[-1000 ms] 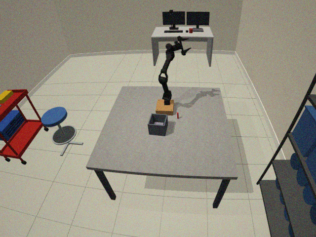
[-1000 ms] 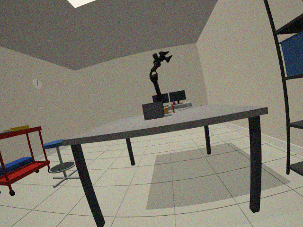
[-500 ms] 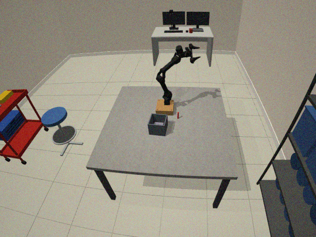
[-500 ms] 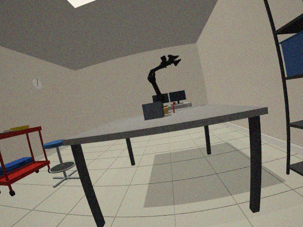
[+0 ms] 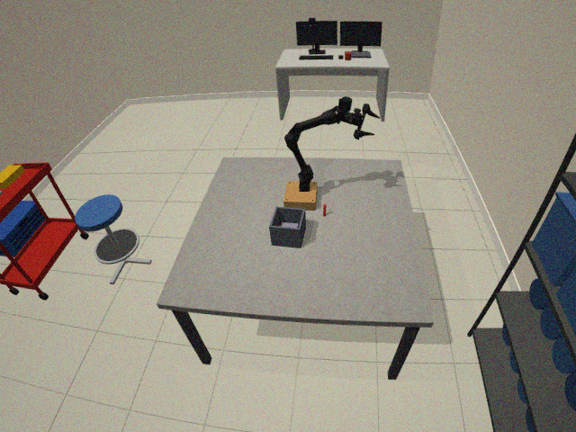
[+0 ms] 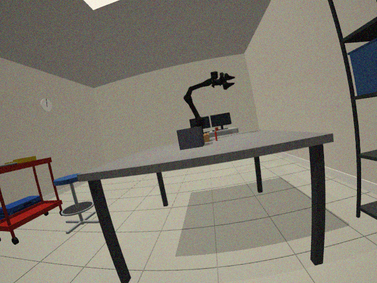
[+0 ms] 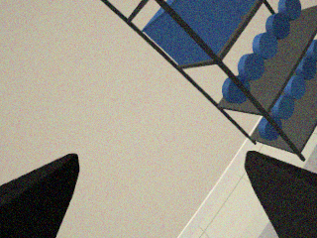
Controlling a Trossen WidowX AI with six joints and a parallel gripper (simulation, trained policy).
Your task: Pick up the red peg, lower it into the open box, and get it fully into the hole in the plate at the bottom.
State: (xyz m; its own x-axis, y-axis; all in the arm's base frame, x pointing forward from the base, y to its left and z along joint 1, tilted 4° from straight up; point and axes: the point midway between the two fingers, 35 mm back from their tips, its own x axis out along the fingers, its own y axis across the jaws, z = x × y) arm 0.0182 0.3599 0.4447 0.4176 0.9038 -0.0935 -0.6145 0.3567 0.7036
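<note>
Right now the red peg is 47 cm below my gripper tip, 28 cm to the right of it and 12 cm ahead of it. Also, from my gripper tip: plate: 48 cm to the right, 46 cm below, 28 cm ahead.
</note>
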